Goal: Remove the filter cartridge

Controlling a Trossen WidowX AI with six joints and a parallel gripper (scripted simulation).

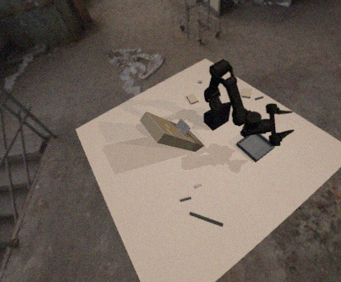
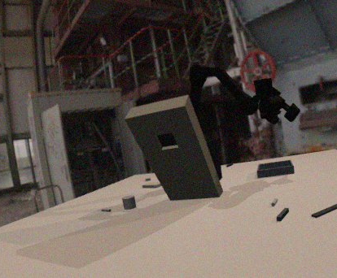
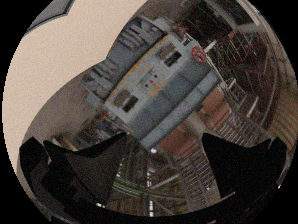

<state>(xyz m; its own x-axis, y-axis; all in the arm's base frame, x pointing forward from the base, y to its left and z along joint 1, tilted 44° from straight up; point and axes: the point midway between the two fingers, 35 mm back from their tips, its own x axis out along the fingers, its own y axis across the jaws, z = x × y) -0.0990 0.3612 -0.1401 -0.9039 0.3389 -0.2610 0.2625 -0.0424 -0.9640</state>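
The filter cartridge is 48 cm ahead of my gripper tip, 34 cm to the right of it and 6 cm below it. Round my gripper tip: dark tray: 29 cm below, 10 cm to the right, 4 cm ahead; tan service panel: 44 cm ahead, 34 cm to the right, 13 cm below.
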